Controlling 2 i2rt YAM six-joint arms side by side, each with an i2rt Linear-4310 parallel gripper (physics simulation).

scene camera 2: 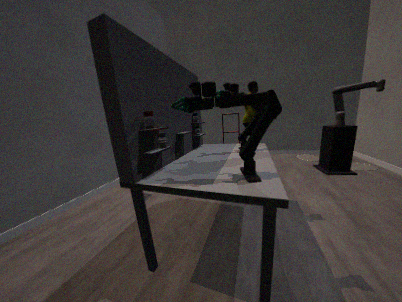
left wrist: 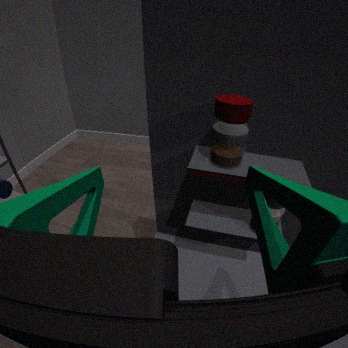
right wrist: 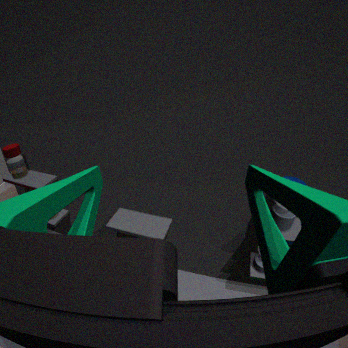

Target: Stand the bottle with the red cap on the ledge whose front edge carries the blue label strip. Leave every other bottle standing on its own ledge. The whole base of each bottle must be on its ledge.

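Where they show: left gripper, fingertip midpoint: [scene camera 2: 174,107] [left wrist: 174,174]; right gripper, fingertip midpoint: [right wrist: 173,173]; left arm's base, origin of the base link: [scene camera 2: 249,174].
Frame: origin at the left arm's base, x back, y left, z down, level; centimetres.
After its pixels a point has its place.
Observation:
The bottle with the red cap [scene camera 2: 148,120] {z -34.8, x -56.9, y -5.8 cm} [left wrist: 230,131] {z -36.0, x -55.1, y -7.9 cm} [right wrist: 16,162] {z -35.1, x -55.9, y -10.7 cm} stands upright on an upper ledge [left wrist: 280,166] {z -29.5, x -55.8, y -17.9 cm} [right wrist: 39,176] {z -29.5, x -56.8, y -17.2 cm} with a red front strip. My left gripper [scene camera 2: 175,105] {z -40.3, x -39.1, y 0.1 cm} [left wrist: 174,174] {z -40.3, x -39.1, y 0.1 cm} is open and empty, in front of and apart from that bottle. My right gripper [right wrist: 173,173] {z -53.5, x -17.0, y -60.6 cm} is open and empty, facing the dark panel above a bare ledge [right wrist: 140,223] {z -22.5, x -45.0, y -51.6 cm}. A blue-capped bottle [right wrist: 295,180] {z -40.0, x -38.0, y -84.5 cm} is partly hidden behind its right finger. Another bottle [left wrist: 276,214] {z -21.9, x -51.9, y -18.0 cm} stands on the ledge [left wrist: 212,216] {z -15.5, x -57.7, y -7.9 cm} below the red-strip ledge, partly behind a finger. I cannot make out the blue label strip.
A tall dark panel [scene camera 2: 112,100] {z -46.4, x -70.4, y 3.9 cm} stands along the table [scene camera 2: 200,184] {z 0.0, x -27.5, y 9.8 cm} and carries the ledges. More ledges with bottles are at its far end. A small ledge [right wrist: 257,267] {z -17.1, x -34.7, y -80.8 cm} with a partly hidden bottle lies low at the right in the right wrist view.

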